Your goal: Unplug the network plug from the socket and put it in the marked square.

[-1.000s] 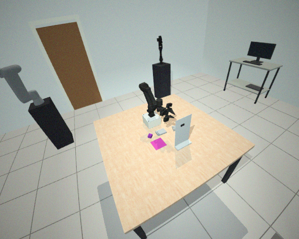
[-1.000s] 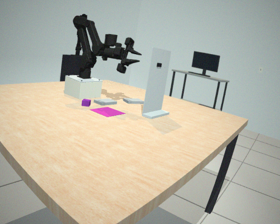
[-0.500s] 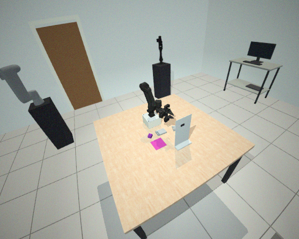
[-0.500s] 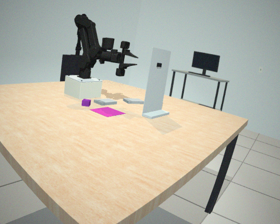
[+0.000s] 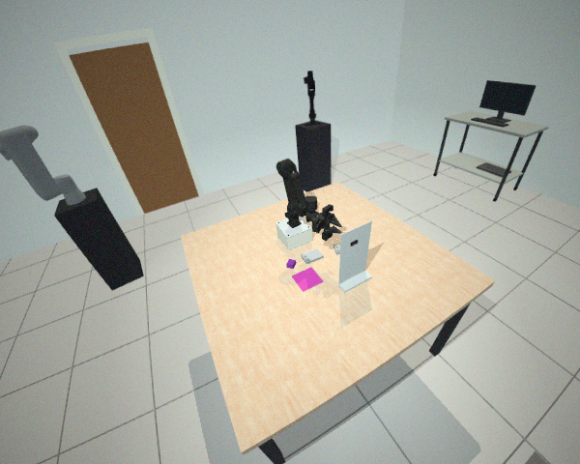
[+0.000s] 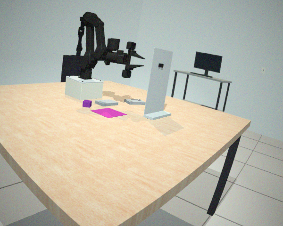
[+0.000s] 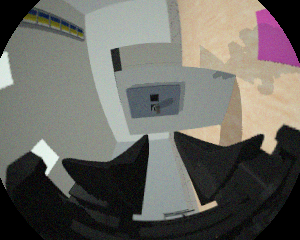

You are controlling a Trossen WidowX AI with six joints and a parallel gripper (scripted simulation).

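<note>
The network plug is 90 mm ahead of my gripper tip and 10 mm to the right of it. Round my gripper tip: upright panel (110 mm ahead, 100 mm below, 20 mm to the right); then magenta marked square (240 mm below, 190 mm to the right, 40 mm behind).
</note>
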